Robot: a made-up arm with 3 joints.
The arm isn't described. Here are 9 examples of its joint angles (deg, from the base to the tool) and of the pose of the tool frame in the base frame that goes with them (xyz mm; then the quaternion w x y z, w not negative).
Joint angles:
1: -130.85 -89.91 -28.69
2: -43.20 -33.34 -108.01
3: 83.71 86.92 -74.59
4: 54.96 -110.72 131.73
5: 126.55 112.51 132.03
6: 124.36 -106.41 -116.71
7: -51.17 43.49 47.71
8: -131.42 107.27 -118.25
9: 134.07 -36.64 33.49
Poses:
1: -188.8 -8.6 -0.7 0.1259 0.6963 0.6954 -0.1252
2: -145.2 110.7 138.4 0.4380 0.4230 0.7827 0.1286
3: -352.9 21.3 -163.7 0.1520 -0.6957 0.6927 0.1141
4: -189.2 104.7 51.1 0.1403 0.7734 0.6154 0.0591
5: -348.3 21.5 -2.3 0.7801 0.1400 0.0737 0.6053
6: -216.7 -28.6 107.3 0.7496 0.0402 -0.1336 -0.6470
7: -275.2 31.0 339.2 0.7015 0.5020 -0.4851 0.1434
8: -381.5 -74.5 224.3 0.7551 -0.0070 -0.1673 0.6338
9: -141.6 18.6 -88.6 0.2713 -0.8723 -0.3839 0.1344
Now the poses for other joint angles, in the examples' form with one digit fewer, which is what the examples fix.
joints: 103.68 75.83 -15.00
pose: -320 14 -201 0.420 -0.665 0.543 0.295
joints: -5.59 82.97 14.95
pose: -344 226 223 0.738 0.122 -0.129 0.651
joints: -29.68 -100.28 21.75
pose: -211 -87 175 0.646 0.021 0.076 -0.760
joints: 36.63 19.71 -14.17
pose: -159 237 8 0.922 -0.327 0.169 0.123
